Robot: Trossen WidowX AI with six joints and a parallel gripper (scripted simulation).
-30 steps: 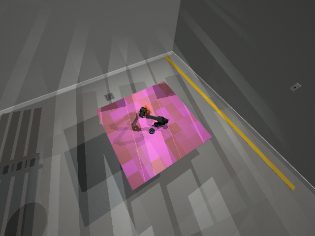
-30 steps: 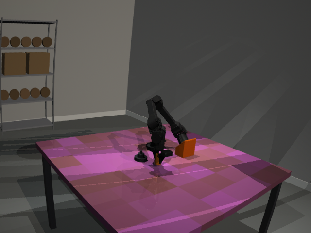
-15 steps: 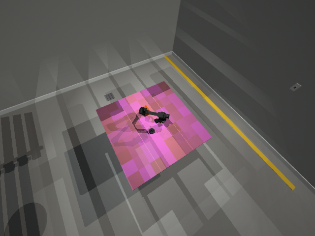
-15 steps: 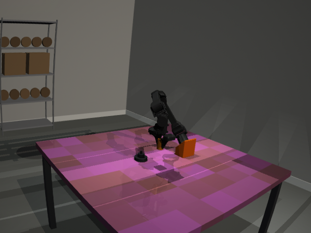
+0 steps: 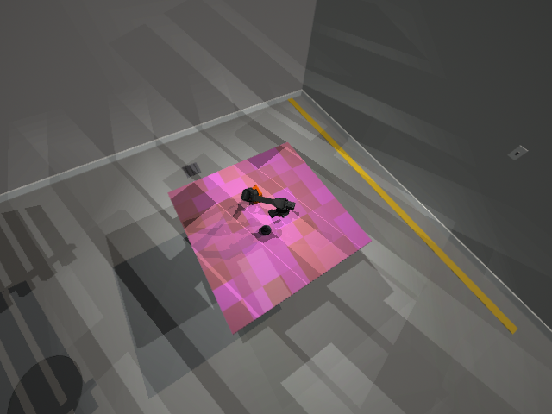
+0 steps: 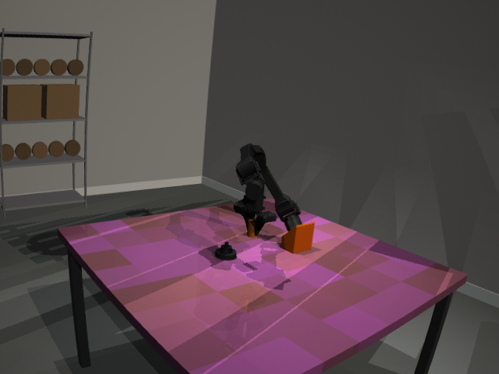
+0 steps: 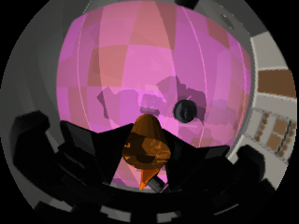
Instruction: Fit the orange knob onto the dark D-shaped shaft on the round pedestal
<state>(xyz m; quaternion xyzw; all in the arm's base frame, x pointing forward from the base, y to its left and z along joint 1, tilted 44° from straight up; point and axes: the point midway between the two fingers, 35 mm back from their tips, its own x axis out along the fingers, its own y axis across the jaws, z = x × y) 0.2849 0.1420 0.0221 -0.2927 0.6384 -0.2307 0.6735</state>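
My gripper tip is now 3 cm short of the dark round pedestal, 13 cm to the left of it and 11 cm above it. Round my gripper tip: orange knob: 2 cm above.
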